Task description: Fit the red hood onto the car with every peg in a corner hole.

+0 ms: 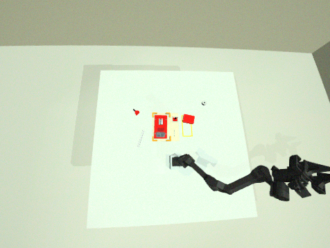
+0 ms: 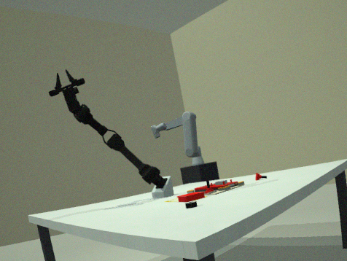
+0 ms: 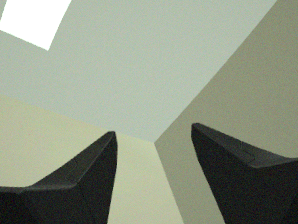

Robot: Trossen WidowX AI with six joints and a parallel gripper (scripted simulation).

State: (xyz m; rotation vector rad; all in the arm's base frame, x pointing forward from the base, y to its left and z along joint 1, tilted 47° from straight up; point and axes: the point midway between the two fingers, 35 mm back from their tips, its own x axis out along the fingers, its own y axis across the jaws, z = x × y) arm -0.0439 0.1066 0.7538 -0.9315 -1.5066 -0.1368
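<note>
Now: gripper tip 39 cm short of the red hood, 35 cm to the right of it and 68 cm above it. The rest, counted from my gripper tip: grey wheel-like piece 55 cm ahead, 19 cm to the left, 69 cm below.
</note>
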